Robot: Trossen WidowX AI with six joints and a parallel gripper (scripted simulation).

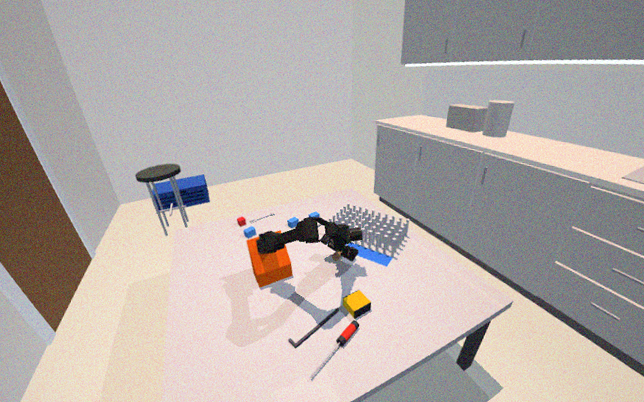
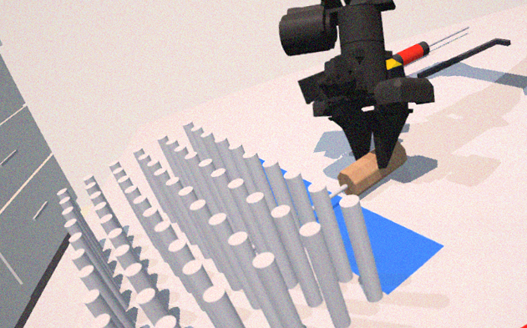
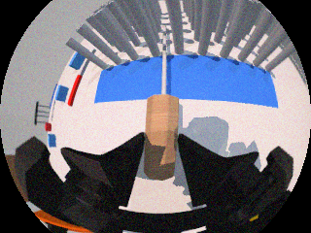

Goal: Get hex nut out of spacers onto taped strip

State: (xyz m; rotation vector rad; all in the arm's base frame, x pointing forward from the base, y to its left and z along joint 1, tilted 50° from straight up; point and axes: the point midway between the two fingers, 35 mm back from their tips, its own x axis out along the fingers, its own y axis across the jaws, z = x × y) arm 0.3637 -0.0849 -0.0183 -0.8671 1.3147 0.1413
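Right now the blue taped strip is 10 cm ahead of my gripper tip, 2 cm below it and 1 cm to the left of it. Round my gripper tip: red flat tool 31 cm to the left, 2 cm behind, 1 cm below; red cube 54 cm to the left, 43 cm behind; yellow box 32 cm to the right, 8 cm behind.
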